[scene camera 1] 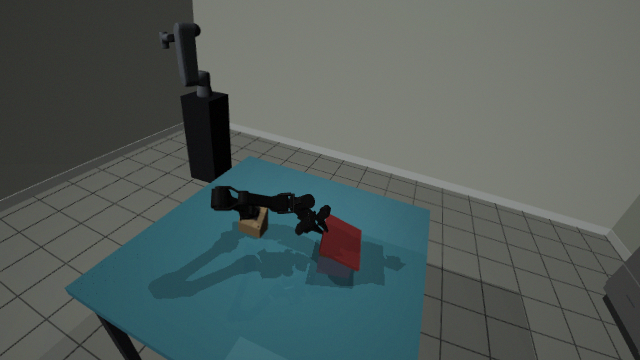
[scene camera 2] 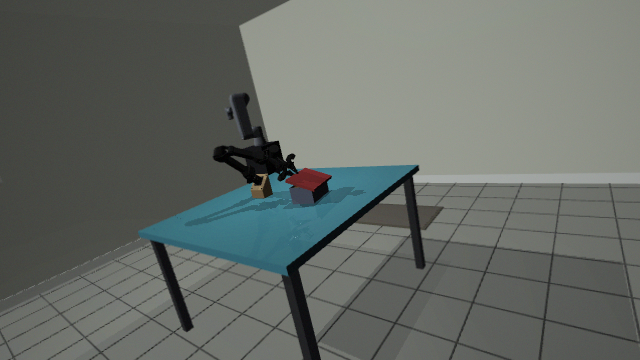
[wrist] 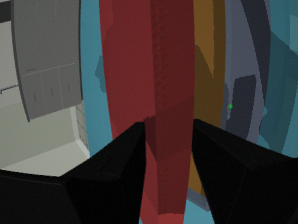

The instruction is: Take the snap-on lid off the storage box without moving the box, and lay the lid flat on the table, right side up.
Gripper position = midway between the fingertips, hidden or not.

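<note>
Through the wrist view I can see my gripper (wrist: pixel 167 129), together with a storage box (wrist: pixel 232 52) and a lid (wrist: pixel 149 61). Scene camera 1 shows me the lid (scene camera 1: pixel 342 243) as well.
</note>
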